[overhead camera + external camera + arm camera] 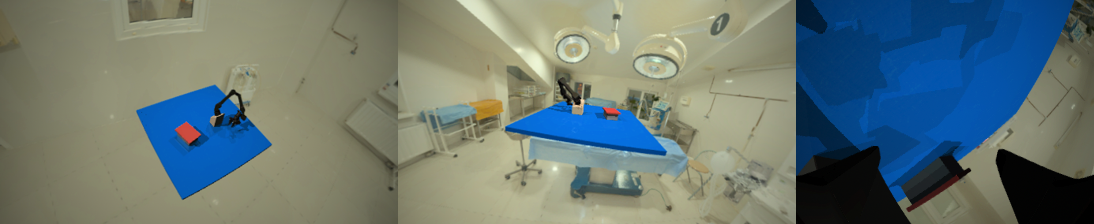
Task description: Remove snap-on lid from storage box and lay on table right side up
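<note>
The lid is 51 cm ahead of my gripper tip, 13 cm to the right of it and 2 cm above it. From my gripper tip the other things lie so: storage box (51 cm ahead, 13 cm to the right, 3 cm below).
</note>
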